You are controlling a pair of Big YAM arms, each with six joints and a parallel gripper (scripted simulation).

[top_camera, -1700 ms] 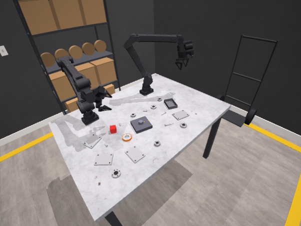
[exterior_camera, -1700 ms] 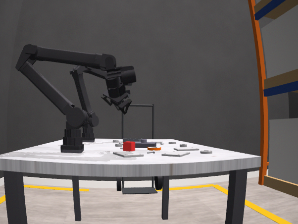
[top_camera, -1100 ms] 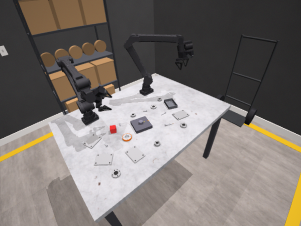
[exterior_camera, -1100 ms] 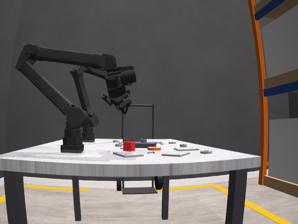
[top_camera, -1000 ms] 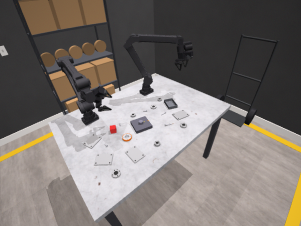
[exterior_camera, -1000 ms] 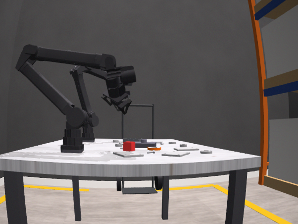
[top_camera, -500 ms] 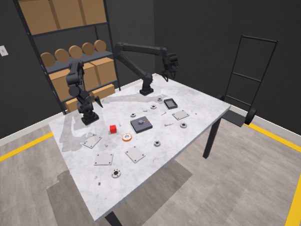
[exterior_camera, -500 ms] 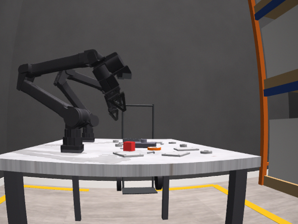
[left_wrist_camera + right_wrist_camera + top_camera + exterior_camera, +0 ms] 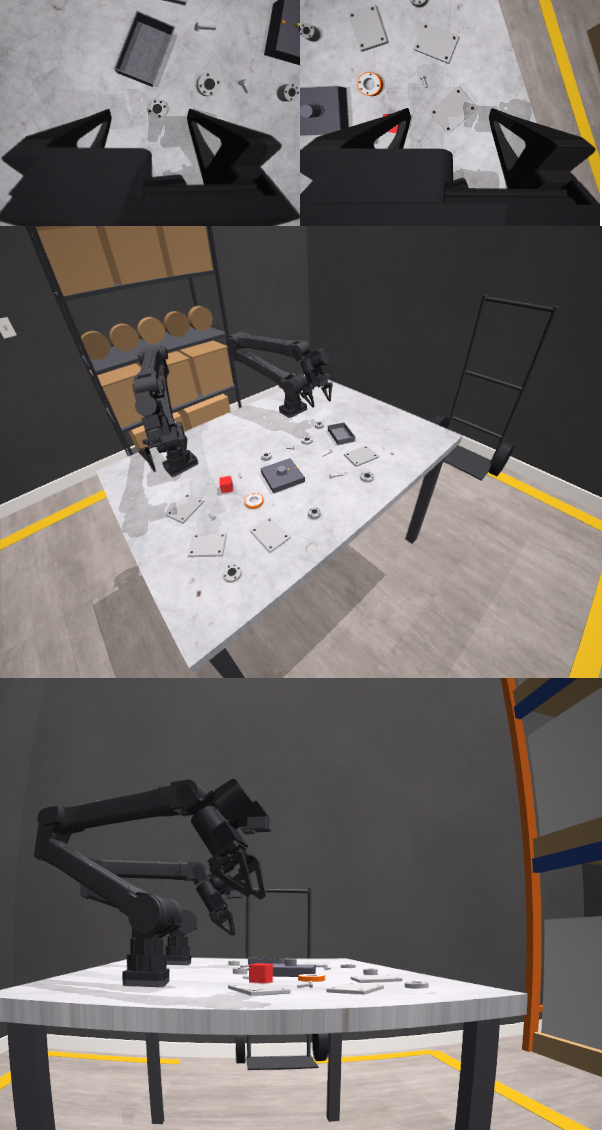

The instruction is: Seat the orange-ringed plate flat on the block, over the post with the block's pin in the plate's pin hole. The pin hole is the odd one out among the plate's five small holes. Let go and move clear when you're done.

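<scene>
Right now the orange-ringed plate is 15 cm ahead of my right hand, 18 cm to the left of it and 18 cm below it. The rest, counted from my right hand: red cube: 3 cm ahead, 15 cm to the left, 17 cm below; flange: 2 cm behind, 67 cm to the left, 18 cm below; dark grey block: 13 cm ahead, 36 cm to the left, 16 cm below.
</scene>
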